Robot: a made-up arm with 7 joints.
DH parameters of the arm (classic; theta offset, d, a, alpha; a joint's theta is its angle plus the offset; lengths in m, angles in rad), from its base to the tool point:
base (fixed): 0.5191 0 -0.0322 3.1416
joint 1: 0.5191 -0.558 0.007 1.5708
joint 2: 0 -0.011 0.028 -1.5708
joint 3: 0 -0.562 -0.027 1.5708
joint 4: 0 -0.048 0.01 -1.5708
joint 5: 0 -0.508 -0.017 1.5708
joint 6: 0 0.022 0.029 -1.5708
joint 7: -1.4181 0 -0.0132 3.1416
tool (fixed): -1.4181 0.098 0 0
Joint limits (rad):
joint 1: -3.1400..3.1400
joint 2: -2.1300..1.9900
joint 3: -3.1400..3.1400
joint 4: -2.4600..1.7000
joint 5: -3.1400..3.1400
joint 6: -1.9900..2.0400
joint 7: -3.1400..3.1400
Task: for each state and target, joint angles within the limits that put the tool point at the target. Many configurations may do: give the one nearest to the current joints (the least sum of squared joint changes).
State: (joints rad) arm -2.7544 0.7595 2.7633 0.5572 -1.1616 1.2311 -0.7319
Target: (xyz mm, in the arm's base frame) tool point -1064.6 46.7 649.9
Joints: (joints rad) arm -3.1400 1.4925 2.7981 0.1110 -1.2224 1.5070 -0.7585
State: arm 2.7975 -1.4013 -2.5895 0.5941 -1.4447 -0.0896 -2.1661
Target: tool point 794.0 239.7 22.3
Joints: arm 2.6245 -1.7357 -2.7527 0.9542 -1.4204 -0.0218 -2.1571
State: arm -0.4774 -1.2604 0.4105 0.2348 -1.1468 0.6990 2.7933
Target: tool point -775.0 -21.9 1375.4
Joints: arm 0.0276 -0.9015 0.3059 0.2949 -1.1365 0.7393 2.8009
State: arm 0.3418 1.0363 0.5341 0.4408 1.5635 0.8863 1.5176
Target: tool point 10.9 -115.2 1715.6
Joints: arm 0.4417 0.0738 0.5351 -0.0181 1.5999 0.2949 1.5163
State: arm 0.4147 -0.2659 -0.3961 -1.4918 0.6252 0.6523 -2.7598
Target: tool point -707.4 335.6 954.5
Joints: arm 0.6996 -0.3898 -0.1676 -1.5627 0.5973 0.6319 -2.7645
